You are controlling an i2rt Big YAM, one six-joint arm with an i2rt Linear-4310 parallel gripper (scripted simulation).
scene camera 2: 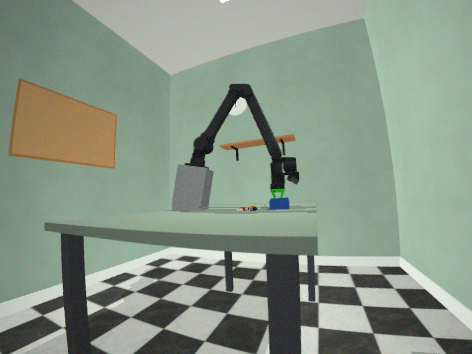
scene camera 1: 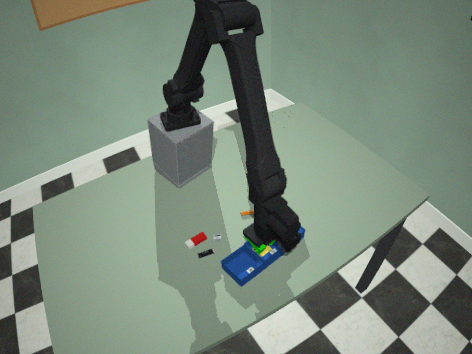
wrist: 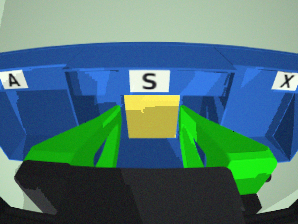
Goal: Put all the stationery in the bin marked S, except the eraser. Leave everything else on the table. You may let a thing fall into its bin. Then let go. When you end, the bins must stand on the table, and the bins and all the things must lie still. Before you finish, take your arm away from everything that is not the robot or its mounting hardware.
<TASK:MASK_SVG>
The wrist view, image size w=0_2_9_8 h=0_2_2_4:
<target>my gripper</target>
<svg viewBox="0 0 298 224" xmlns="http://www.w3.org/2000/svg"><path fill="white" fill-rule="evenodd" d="M0 197L0 224L298 224L298 199L288 208L258 213L262 209L262 205L257 192L277 166L277 160L269 147L212 122L184 105L180 105L178 118L184 168L111 168L116 167L122 123L120 105L116 105L86 123L32 146L16 172L14 180L43 213L11 207ZM194 139L206 155L206 167L204 167L198 155ZM106 139L103 152L96 167L88 167L94 166L94 155Z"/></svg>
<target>blue bin row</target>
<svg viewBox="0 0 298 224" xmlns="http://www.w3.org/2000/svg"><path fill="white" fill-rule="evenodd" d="M193 138L198 155L204 167L206 167L206 155ZM107 138L94 155L94 166L96 166L102 154ZM0 53L0 147L9 160L24 161L32 146L86 123L110 110L112 107L120 105L122 123L117 168L184 168L178 120L176 138L129 138L124 95L180 95L178 118L180 105L185 105L200 116L269 147L277 163L290 162L298 151L297 53L243 46L185 42L86 43L30 48Z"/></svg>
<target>yellow pad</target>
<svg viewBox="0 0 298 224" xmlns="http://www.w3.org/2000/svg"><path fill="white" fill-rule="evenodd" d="M124 95L129 138L176 137L180 95Z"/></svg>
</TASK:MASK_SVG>
